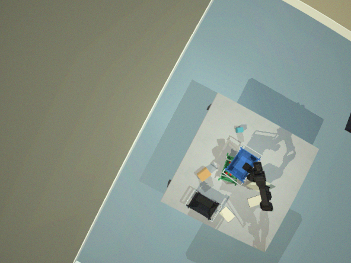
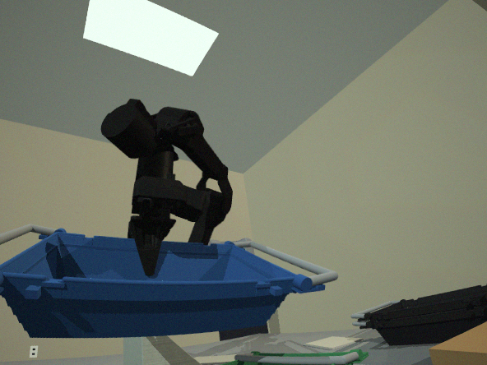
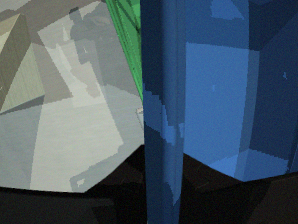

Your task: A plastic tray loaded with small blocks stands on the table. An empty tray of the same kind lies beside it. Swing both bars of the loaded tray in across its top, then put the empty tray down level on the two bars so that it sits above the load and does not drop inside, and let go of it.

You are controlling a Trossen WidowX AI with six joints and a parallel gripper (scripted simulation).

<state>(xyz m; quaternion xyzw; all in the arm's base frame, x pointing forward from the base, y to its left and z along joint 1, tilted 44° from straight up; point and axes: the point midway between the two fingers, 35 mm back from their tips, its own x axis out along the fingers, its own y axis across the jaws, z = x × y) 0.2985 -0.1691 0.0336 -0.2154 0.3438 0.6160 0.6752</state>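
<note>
Right now the blue tray is 70 mm ahead of my gripper tip and 10 mm to the right of it. Also, from my gripper tip: orange block 300 mm ahead, 240 mm to the left, 160 mm below; cyan block 330 mm to the right, 170 mm below, 150 mm ahead.
</note>
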